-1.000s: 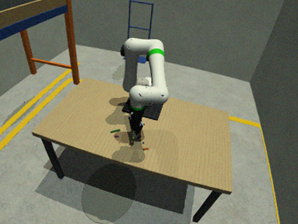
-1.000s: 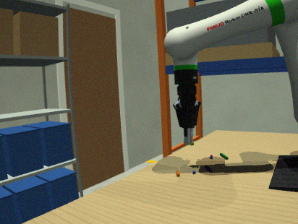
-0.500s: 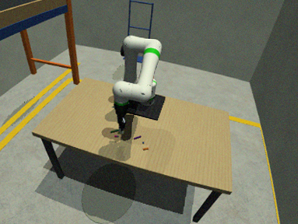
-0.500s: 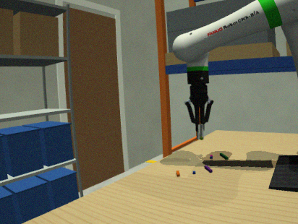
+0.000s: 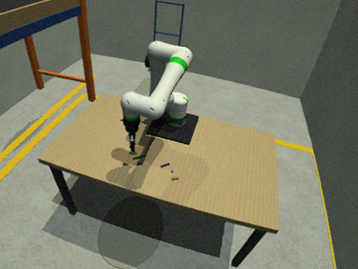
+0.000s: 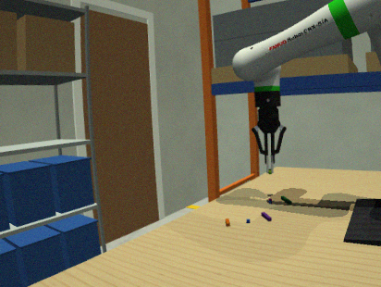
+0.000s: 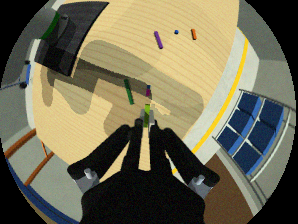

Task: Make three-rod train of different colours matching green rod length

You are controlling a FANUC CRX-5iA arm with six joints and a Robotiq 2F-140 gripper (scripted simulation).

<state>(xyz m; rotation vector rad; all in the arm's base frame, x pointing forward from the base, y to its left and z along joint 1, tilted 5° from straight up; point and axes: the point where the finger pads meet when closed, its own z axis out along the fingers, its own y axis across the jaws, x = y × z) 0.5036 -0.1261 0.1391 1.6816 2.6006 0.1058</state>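
The magenta rod lies 13 cm below my hand, 3 cm to the left of it and 2 cm behind it. Round my hand: green rod (13 cm below, 7 cm behind, 1 cm to the left); lime rod (3 cm below); purple rod (19 cm to the left, 13 cm below, 7 cm behind).
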